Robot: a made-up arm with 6 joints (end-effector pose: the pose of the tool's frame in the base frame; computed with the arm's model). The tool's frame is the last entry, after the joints. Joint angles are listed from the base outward.
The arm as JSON. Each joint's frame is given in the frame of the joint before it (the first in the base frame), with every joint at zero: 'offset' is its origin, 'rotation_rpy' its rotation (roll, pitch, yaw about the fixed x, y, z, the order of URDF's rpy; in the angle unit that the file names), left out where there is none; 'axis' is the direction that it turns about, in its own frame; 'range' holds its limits. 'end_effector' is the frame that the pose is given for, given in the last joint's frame.
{
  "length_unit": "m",
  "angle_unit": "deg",
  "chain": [
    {
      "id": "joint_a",
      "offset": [
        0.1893,
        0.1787,
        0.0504
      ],
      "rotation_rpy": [
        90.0,
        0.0,
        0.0
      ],
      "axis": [
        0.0,
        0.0,
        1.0
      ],
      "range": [
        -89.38,
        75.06
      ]
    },
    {
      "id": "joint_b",
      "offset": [
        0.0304,
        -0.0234,
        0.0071
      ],
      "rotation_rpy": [
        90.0,
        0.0,
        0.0
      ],
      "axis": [
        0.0,
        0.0,
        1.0
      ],
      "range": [
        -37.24,
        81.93
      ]
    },
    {
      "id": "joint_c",
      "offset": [
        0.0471,
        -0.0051,
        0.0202
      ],
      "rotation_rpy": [
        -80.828,
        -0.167,
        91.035
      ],
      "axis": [
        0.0,
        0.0,
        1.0
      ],
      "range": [
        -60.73,
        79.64
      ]
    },
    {
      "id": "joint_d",
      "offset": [
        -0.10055,
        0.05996,
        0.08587
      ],
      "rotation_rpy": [
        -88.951,
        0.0,
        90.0
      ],
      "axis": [
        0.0,
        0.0,
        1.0
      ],
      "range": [
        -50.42,
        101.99
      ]
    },
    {
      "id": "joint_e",
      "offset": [
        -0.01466,
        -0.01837,
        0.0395
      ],
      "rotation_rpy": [
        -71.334,
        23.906,
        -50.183
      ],
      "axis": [
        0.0,
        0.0,
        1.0
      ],
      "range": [
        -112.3,
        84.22
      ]
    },
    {
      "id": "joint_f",
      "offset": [
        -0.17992,
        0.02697,
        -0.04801
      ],
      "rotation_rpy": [
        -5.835,
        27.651,
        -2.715
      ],
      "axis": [
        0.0,
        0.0,
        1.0
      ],
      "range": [
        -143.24,
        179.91
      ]
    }
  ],
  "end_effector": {
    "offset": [
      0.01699,
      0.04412,
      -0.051
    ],
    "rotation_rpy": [
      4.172,
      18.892,
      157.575
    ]
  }
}
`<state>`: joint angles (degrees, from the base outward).
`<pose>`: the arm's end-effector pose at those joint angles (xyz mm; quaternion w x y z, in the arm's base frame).
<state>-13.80 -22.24 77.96 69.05 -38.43 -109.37</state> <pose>47.0 63.0 -89.9 0.1740 -0.5226 -0.4795 -0.6831</pose>
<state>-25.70 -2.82 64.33 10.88 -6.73 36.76</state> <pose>190.4 78.9 -195.0 0.6946 -0.4566 0.5304 0.1666</pose>
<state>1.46 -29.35 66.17 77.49 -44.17 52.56</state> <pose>128.1 24.7 -50.7 0.6051 -0.5104 0.5953 -0.1382</pose>
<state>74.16 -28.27 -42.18 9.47 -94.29 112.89</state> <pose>322.9 105.0 86.6 0.7590 -0.3966 -0.3001 0.4202</pose>
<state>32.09 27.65 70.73 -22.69 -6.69 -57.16</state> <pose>384.0 74.0 -53.1 0.5632 -0.2379 -0.4057 -0.6794</pose>
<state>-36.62 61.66 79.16 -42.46 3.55 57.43</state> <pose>200.4 -18.1 -193.9 0.4580 -0.4611 0.7321 0.2038</pose>
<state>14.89 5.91 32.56 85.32 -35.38 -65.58</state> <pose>64.9 237.3 -114.0 0.3780 -0.4185 0.2611 -0.7834</pose>
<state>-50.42 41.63 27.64 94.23 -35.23 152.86</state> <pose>-20.1 352.7 6.1 0.2631 0.7587 0.5723 0.1664</pose>
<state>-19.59 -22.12 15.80 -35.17 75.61 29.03</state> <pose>56.6 445.4 -165.3 0.4266 -0.0337 0.2003 0.8813</pose>
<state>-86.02 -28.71 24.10 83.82 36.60 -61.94</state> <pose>36.8 275.1 317.3 0.0791 0.4246 -0.9019 0.0048</pose>
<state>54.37 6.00 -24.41 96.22 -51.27 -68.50</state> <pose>135.2 207.3 -117.3 0.7316 -0.1243 0.1529 -0.6527</pose>
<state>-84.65 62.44 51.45 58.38 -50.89 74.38</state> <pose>60.7 195.3 139.8 0.1111 0.1863 -0.9250 0.3121</pose>
